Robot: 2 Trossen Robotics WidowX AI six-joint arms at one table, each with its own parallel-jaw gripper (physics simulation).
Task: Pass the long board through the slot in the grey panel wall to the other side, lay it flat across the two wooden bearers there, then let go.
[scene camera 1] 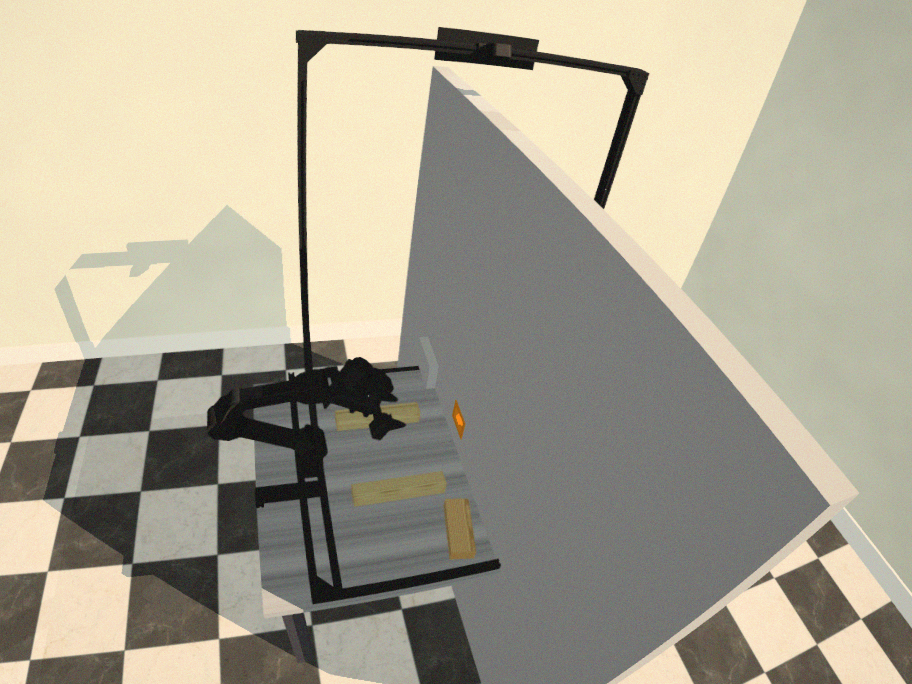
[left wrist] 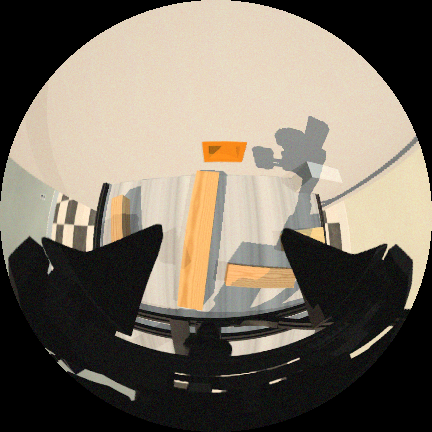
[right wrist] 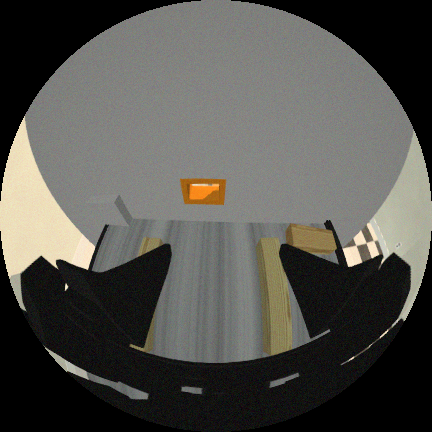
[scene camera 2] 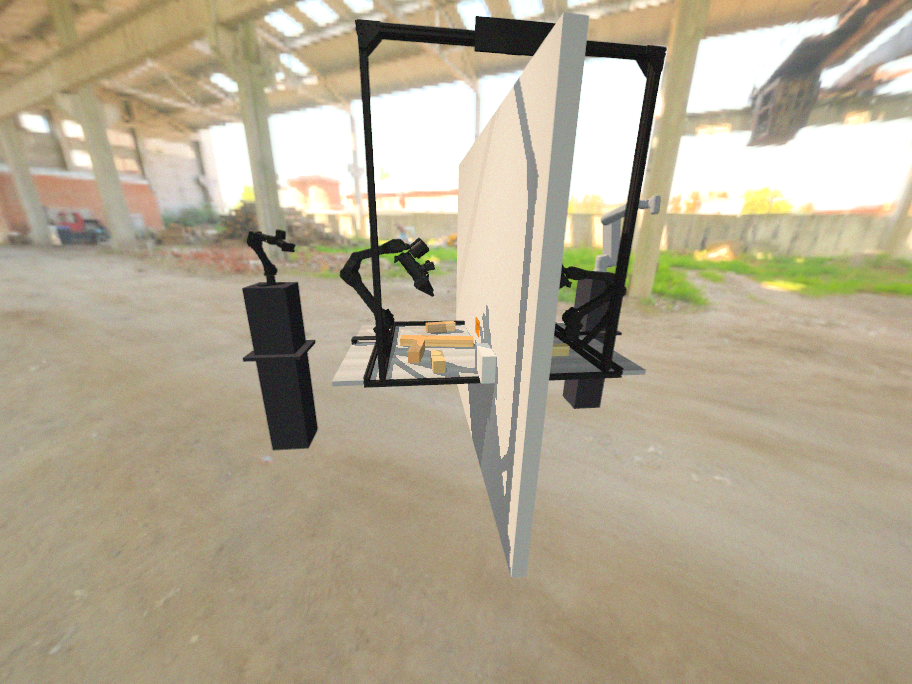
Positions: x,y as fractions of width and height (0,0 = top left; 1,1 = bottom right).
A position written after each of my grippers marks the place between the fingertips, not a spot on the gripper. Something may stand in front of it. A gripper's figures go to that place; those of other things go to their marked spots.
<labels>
My left gripper (left wrist: 0.52,0.54): 0.10 m from the lens. An orange-framed slot (left wrist: 0.49,0.35): 0.36 m from the lens. A grey panel wall (left wrist: 0.33,0.25) is 0.27 m from the lens. The marked spots on the grey panel wall and the orange-framed slot are 0.21 m apart.
</labels>
